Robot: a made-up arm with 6 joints. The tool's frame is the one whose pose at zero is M. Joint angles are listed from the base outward.
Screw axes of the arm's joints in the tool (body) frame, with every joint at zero. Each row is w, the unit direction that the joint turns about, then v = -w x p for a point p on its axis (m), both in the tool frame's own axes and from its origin. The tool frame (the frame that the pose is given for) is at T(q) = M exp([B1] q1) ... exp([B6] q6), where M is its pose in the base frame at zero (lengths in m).
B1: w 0 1 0 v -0.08 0 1.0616
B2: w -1 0 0 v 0 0.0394 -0.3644
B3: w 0 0 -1 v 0.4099 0.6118 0
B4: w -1 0 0 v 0 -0.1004 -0.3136
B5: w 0 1 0 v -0.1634 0 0.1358
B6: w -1 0 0 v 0 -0.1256 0.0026
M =
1 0 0 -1.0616
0 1 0 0.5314
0 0 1 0.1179
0 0 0 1
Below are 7 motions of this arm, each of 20 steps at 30 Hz.
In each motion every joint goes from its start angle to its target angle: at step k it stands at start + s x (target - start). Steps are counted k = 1, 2, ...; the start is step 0. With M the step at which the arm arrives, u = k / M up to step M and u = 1 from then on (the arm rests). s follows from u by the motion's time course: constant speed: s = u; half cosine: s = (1 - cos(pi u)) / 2; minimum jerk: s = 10 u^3 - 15 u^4 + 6 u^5.
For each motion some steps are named. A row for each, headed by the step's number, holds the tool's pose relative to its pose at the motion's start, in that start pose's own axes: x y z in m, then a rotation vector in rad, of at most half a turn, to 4 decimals.
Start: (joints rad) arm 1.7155 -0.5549 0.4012 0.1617 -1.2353 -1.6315
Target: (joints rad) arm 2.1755 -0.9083 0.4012 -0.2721 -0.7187 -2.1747
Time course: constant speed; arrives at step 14
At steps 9, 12, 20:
9: 0.4821 0.1083 -0.0544 0.3649 -0.5750 -0.5188
12: 0.6479 0.0931 -0.0427 0.4732 -0.8197 -0.6192
20: 0.7529 0.0709 -0.0255 0.5398 -0.9943 -0.6607

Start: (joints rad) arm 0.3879 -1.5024 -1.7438 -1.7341 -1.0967 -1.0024
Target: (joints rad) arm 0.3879 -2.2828 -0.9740 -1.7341 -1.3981 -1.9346
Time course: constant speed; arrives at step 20
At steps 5, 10, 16, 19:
5: -0.1003 -0.0242 0.1142 0.4281 -0.0043 0.2581
10: -0.1841 -0.0772 0.2315 0.8753 0.0078 0.5016
16: -0.2592 -0.1782 0.3575 1.4195 0.0299 0.7872
19: -0.2856 -0.2404 0.4074 1.6879 0.0383 0.9334

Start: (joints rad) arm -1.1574 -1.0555 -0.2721 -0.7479 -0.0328 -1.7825
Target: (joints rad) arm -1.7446 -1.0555 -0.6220 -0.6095 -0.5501 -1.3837
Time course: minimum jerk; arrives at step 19
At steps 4, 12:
4: -0.0268 0.0169 0.0480 -0.0383 0.0559 -0.0018
12: -0.1306 0.2324 0.5828 -0.3249 0.6452 0.0720

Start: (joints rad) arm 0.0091 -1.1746 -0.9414 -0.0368 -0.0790 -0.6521
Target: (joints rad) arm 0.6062 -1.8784 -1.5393 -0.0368 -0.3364 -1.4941
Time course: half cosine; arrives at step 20
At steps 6, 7, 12, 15, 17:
6: 0.0296 0.0479 -0.0185 0.2846 -0.1152 0.1025
7: 0.0402 0.0605 -0.0279 0.3705 -0.1536 0.1421
12: 0.1173 0.1061 -0.1171 0.7852 -0.3634 0.4320
15: 0.1750 0.1120 -0.1859 0.9403 -0.4512 0.6250
17: 0.2072 0.1101 -0.2217 0.9956 -0.4826 0.7221

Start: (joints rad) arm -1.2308 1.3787 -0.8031 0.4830 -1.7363 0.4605
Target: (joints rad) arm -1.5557 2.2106 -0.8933 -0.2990 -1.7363 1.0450
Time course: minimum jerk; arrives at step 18
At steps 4, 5, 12, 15, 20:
4: 0.0173 0.0135 -0.0099 -0.0438 0.0473 0.0099
5: 0.0306 0.0245 -0.0183 -0.0791 0.0845 0.0188
12: 0.1631 0.1855 -0.1700 -0.5786 0.5276 0.2077
15: 0.1877 0.2380 -0.2292 -0.7420 0.6452 0.2879
20: 0.1918 0.2490 -0.2422 -0.7767 0.6687 0.3059

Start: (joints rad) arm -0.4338 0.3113 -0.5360 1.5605 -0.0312 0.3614
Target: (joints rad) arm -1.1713 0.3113 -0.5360 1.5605 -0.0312 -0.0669
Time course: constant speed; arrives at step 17
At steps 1, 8, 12, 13, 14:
1: 0.0127 0.0383 0.0205 0.0030 0.0241 -0.0284
8: 0.1465 0.3038 0.1286 0.0225 0.1717 -0.2433
12: 0.2545 0.4468 0.1598 0.0310 0.2385 -0.3769
13: 0.2846 0.4808 0.1639 0.0326 0.2531 -0.4113
14: 0.3159 0.5140 0.1665 0.0340 0.2668 -0.4460

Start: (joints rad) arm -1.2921 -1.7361 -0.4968 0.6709 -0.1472 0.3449
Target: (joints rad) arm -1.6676 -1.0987 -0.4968 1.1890 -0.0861 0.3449
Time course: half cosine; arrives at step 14
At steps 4, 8, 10, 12, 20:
4: -0.0340 -0.0756 -0.0815 -0.1840 -0.0291 0.1194
8: -0.0646 -0.2738 -0.2568 -0.6158 -0.1399 0.3468
10: -0.0549 -0.3760 -0.3298 -0.8280 -0.2121 0.4315
12: -0.0391 -0.4476 -0.3744 -0.9772 -0.2688 0.4803
20: -0.0319 -0.4730 -0.3889 -1.0309 -0.2902 0.4956

